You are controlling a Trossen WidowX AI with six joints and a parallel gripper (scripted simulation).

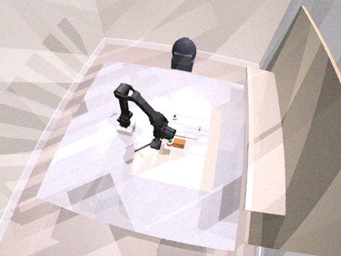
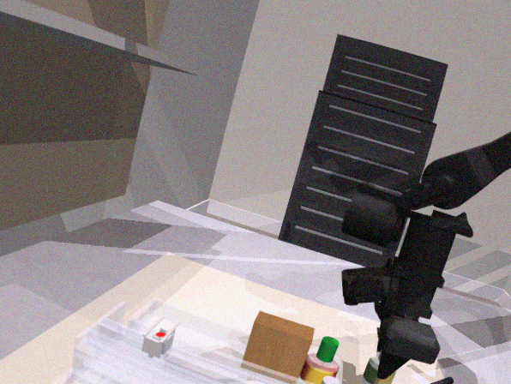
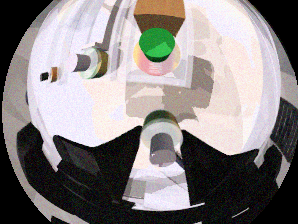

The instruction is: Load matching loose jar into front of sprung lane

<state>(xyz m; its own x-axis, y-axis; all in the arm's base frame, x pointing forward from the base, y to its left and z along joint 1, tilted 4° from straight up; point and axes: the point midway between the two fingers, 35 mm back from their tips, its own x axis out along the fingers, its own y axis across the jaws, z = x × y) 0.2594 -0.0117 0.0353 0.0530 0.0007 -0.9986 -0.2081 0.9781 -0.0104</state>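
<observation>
The brown box is 130 mm ahead of my gripper tip, 40 mm to the left of it and 10 mm below it. Round my gripper tip: thin dark rod (80 mm behind, 70 mm to the right, 40 mm below); sprung lane (190 mm ahead, 160 mm to the left, 30 mm below).
</observation>
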